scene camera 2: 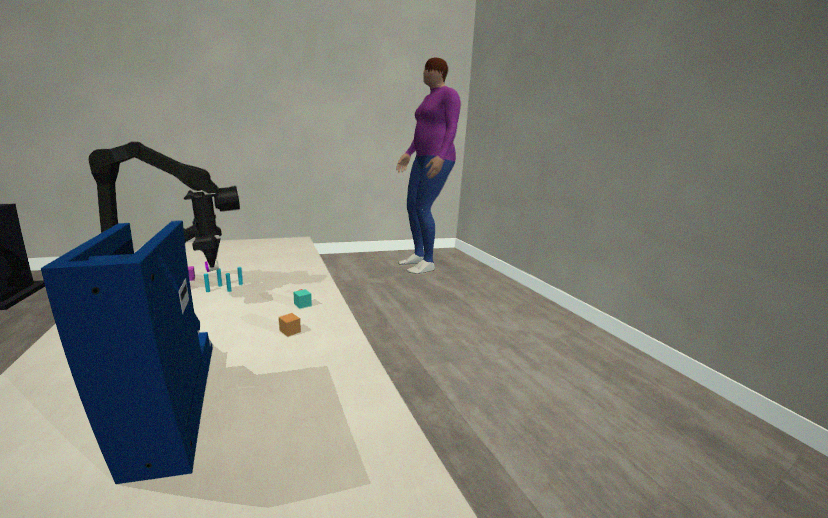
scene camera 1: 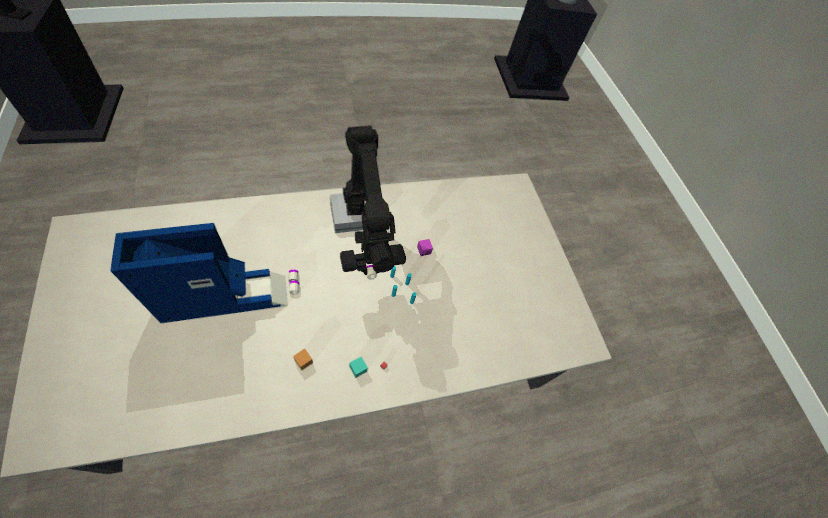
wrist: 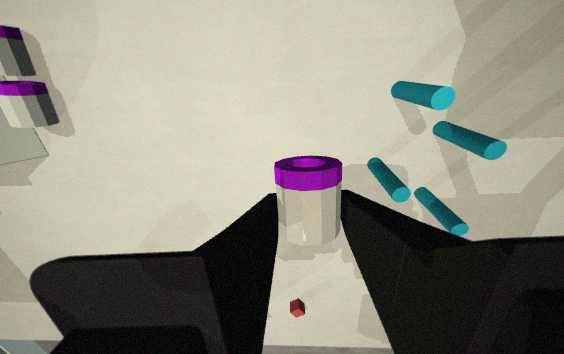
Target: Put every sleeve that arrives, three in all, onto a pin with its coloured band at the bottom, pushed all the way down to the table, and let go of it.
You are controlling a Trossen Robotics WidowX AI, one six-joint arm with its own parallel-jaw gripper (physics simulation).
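My gripper (scene camera 1: 371, 269) (scene camera 2: 213, 263) (wrist: 307, 200) is shut on a white sleeve (scene camera 1: 371, 275) (wrist: 308, 220). It holds the sleeve above the table, looking roughly level, with the purple band toward the arm's base in scene camera 1. Several bare teal pins (scene camera 1: 407, 279) (scene camera 2: 228, 282) (wrist: 470, 140) stand just right of the gripper in scene camera 1. Two more sleeves (scene camera 1: 294, 288) (wrist: 30, 108) lie end to end by the chute, their purple bands toward the back; the far one also shows in the wrist view (wrist: 16, 54). Both are apart from the gripper.
A blue dispenser (scene camera 1: 183, 293) (scene camera 2: 116, 366) with a chute stands at the left of the table in scene camera 1. A magenta cube (scene camera 1: 424, 247) is behind the pins. Orange (scene camera 1: 302, 358) (scene camera 2: 289, 324), teal (scene camera 1: 358, 366) (scene camera 2: 302, 298) and small red (scene camera 1: 384, 365) (wrist: 297, 308) cubes lie near the front.
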